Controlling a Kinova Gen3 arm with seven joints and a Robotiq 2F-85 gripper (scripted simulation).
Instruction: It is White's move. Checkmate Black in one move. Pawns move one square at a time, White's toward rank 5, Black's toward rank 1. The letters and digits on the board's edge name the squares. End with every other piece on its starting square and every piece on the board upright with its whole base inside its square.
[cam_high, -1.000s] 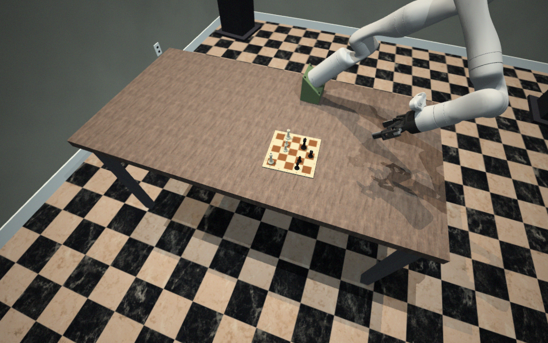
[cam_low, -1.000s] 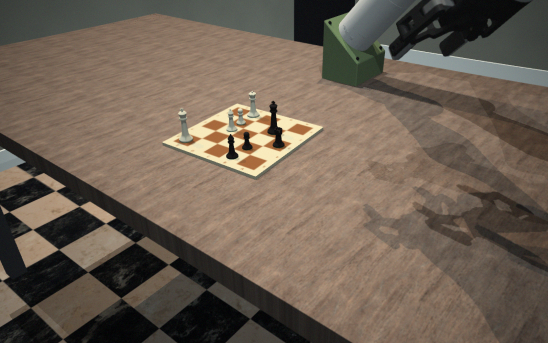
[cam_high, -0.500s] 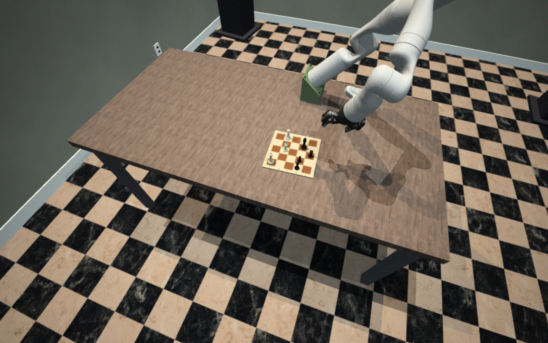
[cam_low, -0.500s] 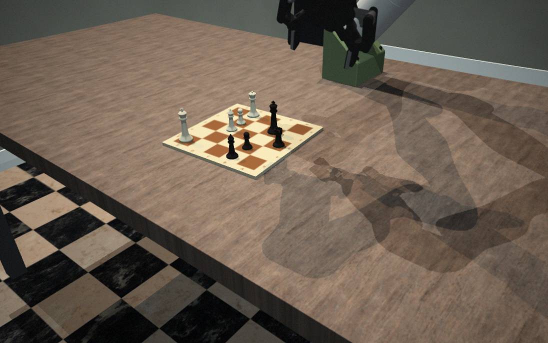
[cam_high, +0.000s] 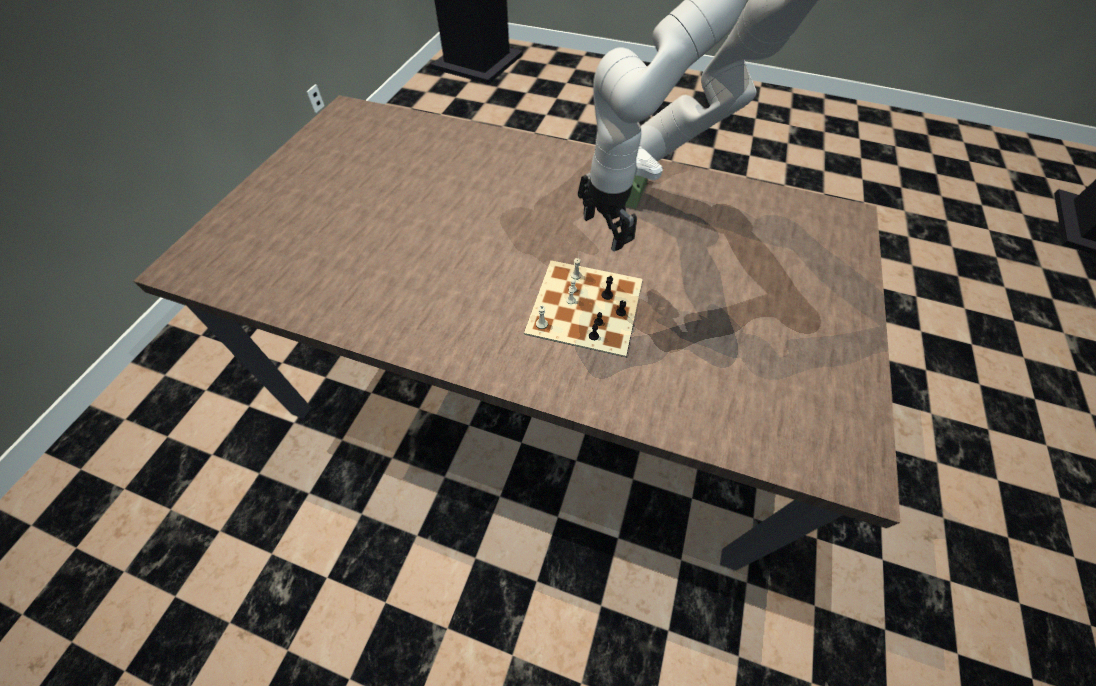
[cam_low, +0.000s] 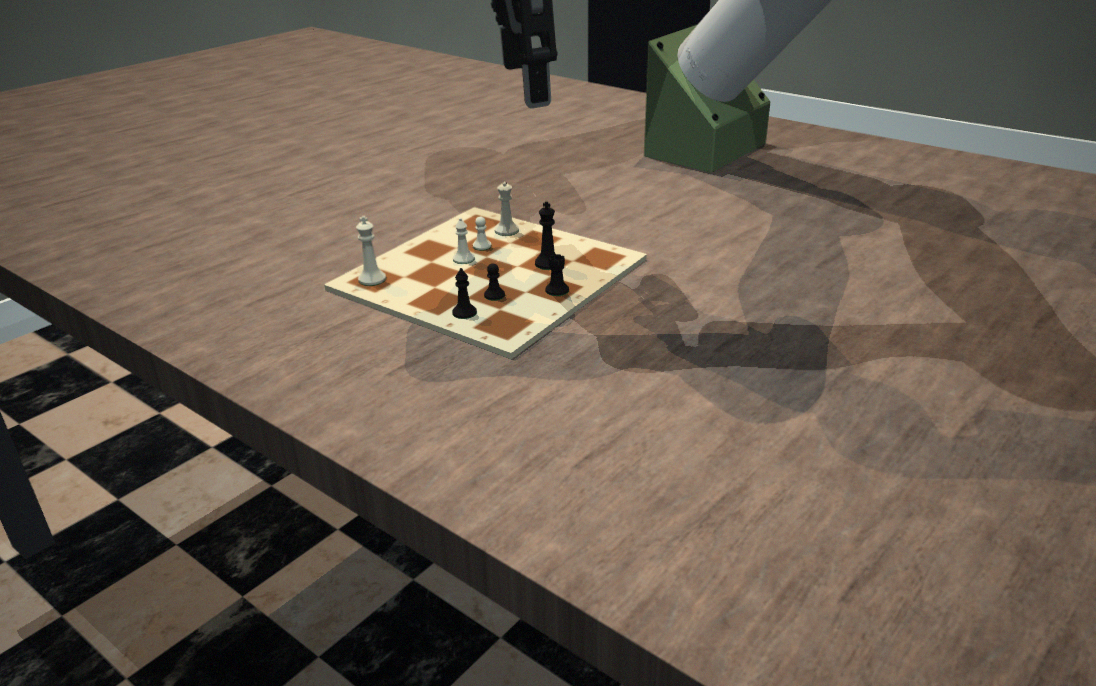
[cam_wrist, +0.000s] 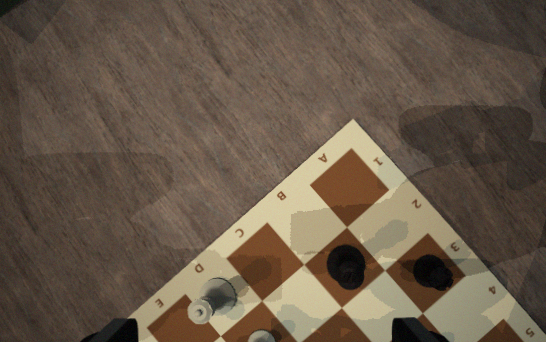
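My hand is 14 cm above the white queen, 5 cm to the left of it and 1 cm past it. Round my hand: white pawn: 15 cm below, 4 cm to the right, 3 cm ahead; then black king: 14 cm below, 3 cm to the left, 1 cm ahead; then white bishop: 15 cm below, 6 cm ahead, 3 cm to the right.
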